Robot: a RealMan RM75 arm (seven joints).
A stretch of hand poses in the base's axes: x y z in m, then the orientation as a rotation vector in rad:
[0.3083 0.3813 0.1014 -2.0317 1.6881 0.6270]
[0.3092 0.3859 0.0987 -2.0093 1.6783 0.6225]
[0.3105 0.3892 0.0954 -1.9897 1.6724 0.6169]
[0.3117 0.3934 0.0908 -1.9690 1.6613 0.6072]
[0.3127 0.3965 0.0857 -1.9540 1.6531 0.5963]
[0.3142 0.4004 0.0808 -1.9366 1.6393 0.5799]
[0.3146 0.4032 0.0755 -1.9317 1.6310 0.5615]
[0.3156 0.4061 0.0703 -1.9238 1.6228 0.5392]
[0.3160 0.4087 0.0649 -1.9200 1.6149 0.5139]
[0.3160 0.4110 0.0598 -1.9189 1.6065 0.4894]
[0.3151 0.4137 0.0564 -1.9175 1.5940 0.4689]
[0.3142 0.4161 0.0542 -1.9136 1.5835 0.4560]
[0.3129 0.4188 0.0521 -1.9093 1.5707 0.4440]
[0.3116 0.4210 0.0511 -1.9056 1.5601 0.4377]
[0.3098 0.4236 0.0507 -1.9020 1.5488 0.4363]
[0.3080 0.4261 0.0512 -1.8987 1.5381 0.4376]
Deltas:
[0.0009 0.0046 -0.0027 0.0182 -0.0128 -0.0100]
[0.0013 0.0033 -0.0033 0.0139 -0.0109 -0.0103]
[0.0012 0.0042 -0.0046 0.0162 -0.0164 -0.0097]
[0.0010 0.0031 -0.0051 0.0106 -0.0145 -0.0079]
[0.0015 0.0039 -0.0049 0.0134 -0.0214 -0.0082]
[0.0004 0.0028 -0.0053 0.0017 -0.0172 -0.0037]
[0.0010 0.0029 -0.0052 0.0022 -0.0203 -0.0064]
[0.0004 0.0026 -0.0054 -0.0018 -0.0212 -0.0049]
[0.0000 0.0023 -0.0051 -0.0032 -0.0203 -0.0030]
[-0.0009 0.0027 -0.0034 0.0002 -0.0199 -0.0003]
[-0.0009 0.0024 -0.0022 0.0034 -0.0147 -0.0007]
[-0.0013 0.0027 -0.0021 0.0051 -0.0154 0.0004]
[-0.0013 0.0022 -0.0010 0.0055 -0.0105 0.0012]
[-0.0018 0.0026 -0.0004 0.0075 -0.0078 0.0029]
[-0.0018 0.0025 0.0005 0.0079 -0.0057 0.0036]

